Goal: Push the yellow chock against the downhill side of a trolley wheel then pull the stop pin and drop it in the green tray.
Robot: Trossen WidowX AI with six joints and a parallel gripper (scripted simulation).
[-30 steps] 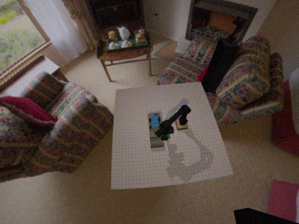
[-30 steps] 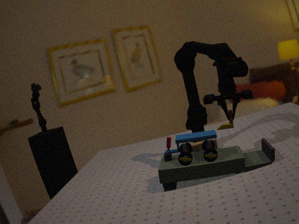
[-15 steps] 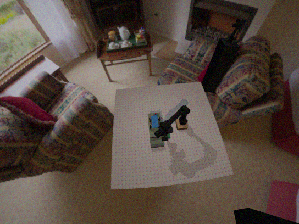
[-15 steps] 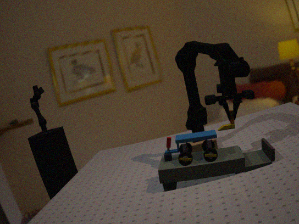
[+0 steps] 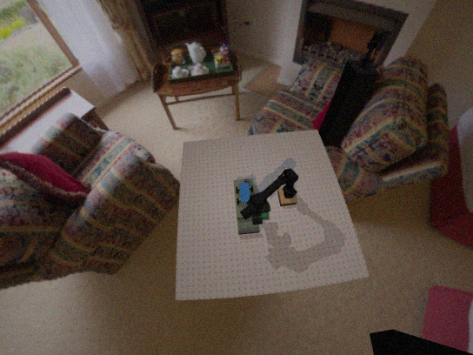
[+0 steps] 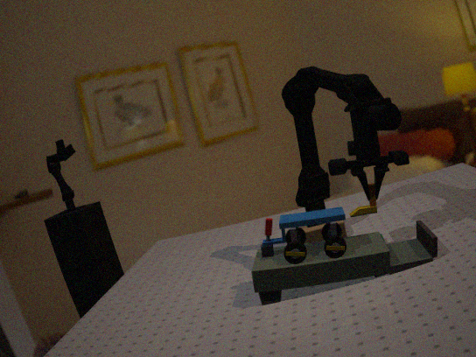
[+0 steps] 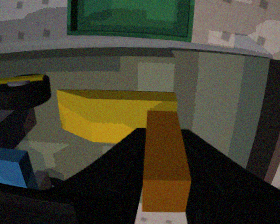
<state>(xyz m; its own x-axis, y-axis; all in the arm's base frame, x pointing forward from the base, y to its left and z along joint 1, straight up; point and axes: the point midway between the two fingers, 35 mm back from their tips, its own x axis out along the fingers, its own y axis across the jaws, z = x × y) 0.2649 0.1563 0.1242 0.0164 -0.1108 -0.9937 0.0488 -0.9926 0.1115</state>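
Now: gripper tip 240 mm to the left of the red-headed stop pin, 50 mm short of it and 10 mm above it. The rest, counted from my gripper tip: blue-topped trolley 150 mm to the right, 60 mm ahead, 30 mm below; dark end wall 110 mm to the left, 110 mm below, 50 mm ahead; yellow chock 20 mm to the right, 10 mm below.
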